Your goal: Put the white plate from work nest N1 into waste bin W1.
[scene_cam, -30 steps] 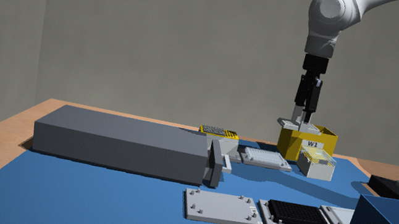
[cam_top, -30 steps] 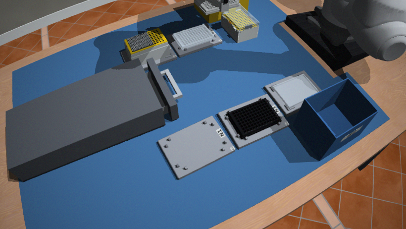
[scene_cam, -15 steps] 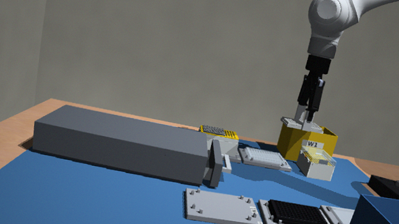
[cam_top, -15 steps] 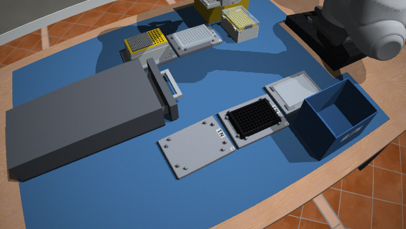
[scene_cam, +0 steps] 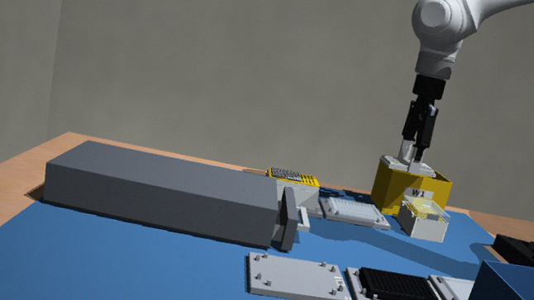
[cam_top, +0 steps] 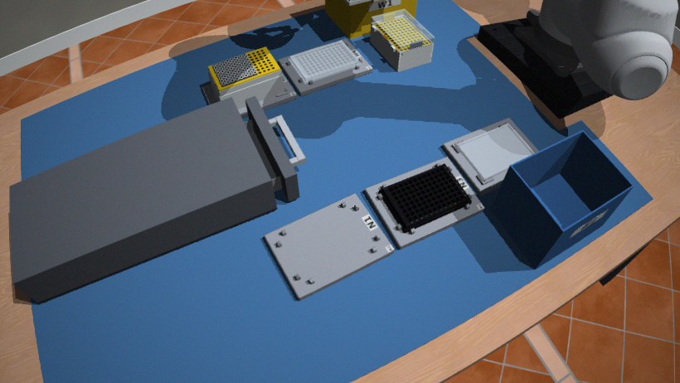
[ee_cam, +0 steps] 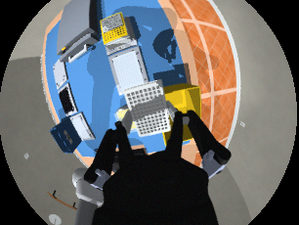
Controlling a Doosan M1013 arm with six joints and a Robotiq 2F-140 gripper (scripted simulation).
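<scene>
Right now my hand is 50 mm past the yellow bin W1, 90 mm to the left of it and 130 mm above it. Round my hand: white plate 20 mm below; black plate 90 mm ahead, 430 mm to the left, 150 mm below; tip box 280 mm ahead, 60 mm to the left, 110 mm below.
</scene>
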